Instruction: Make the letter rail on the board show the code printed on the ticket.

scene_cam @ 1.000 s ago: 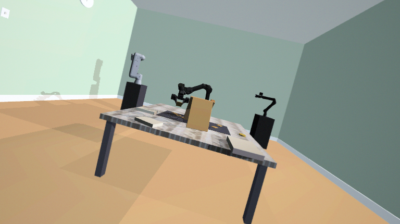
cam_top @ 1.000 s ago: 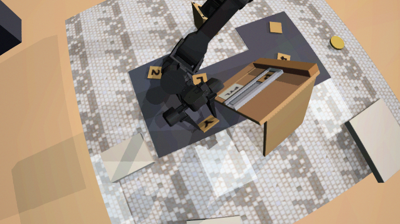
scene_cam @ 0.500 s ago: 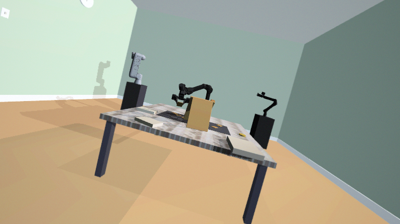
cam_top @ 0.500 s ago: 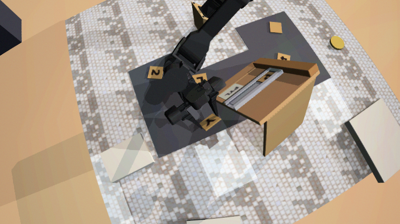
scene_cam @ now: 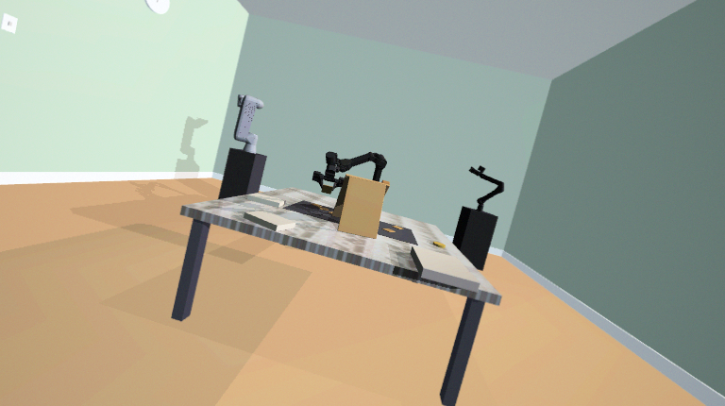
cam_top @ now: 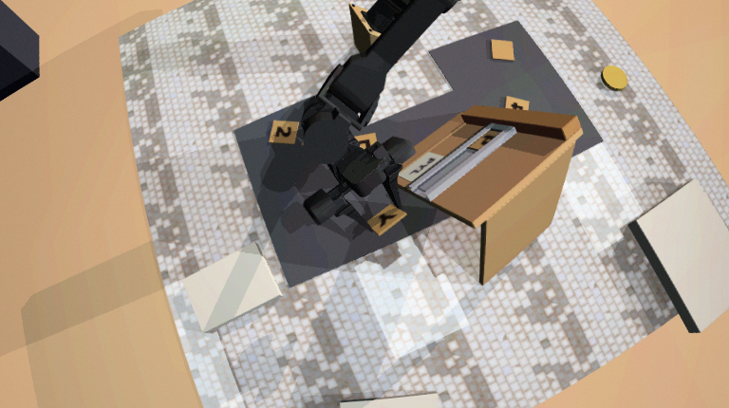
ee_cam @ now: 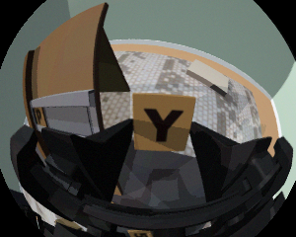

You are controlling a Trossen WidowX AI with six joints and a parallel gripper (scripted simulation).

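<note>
Right now my gripper tip is 5 cm past the P tile and 22 cm to the right of it. The rest, counted from my gripper tip: white ticket (8 cm behind, 11 cm to the left, 8 cm below); then L tile (20 cm behind, 5 cm to the left, 16 cm below); then Y tile (right at my gripper tip).
</note>
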